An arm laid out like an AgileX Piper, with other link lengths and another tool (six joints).
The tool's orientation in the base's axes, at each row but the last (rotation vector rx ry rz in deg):
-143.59, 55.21, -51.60
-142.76, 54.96, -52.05
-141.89, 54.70, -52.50
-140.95, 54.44, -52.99
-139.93, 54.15, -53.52
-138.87, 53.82, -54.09
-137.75, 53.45, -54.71
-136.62, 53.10, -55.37
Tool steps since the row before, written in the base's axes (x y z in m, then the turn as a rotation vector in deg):
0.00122, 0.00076, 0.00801, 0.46, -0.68, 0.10
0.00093, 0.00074, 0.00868, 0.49, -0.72, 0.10
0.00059, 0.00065, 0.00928, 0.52, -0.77, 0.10
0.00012, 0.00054, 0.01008, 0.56, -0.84, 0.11
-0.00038, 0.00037, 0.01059, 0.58, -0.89, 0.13
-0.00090, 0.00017, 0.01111, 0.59, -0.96, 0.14
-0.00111, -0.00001, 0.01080, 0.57, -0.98, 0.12
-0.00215, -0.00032, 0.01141, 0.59, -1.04, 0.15
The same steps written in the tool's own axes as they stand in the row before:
0.00375, -0.00500, -0.00521, 0.78, 0.22, 0.19
0.00391, -0.00526, -0.00582, 0.82, 0.23, 0.20
0.00405, -0.00543, -0.00640, 0.87, 0.26, 0.22
0.00423, -0.00566, -0.00721, 0.95, 0.28, 0.23
0.00431, -0.00572, -0.00782, 1.00, 0.30, 0.23
0.00441, -0.00578, -0.00845, 1.06, 0.34, 0.22
0.00431, -0.00556, -0.00827, 1.06, 0.37, 0.22
0.00428, -0.00542, -0.00934, 1.12, 0.39, 0.21

